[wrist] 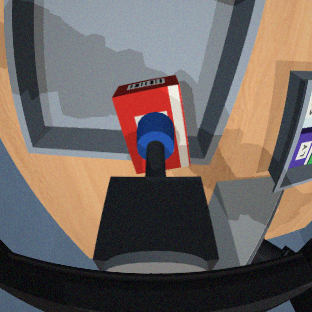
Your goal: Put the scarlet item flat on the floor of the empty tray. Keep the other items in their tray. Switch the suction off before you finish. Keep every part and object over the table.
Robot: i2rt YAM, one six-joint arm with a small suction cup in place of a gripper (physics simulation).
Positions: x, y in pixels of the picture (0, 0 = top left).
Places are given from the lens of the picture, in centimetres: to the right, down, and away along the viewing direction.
my suction cup [154, 125]: 0, -2, 13
grey tray [67, 67]: -10, -10, 21
The marked spots on the grey tray and my suction cup are 15 cm apart.
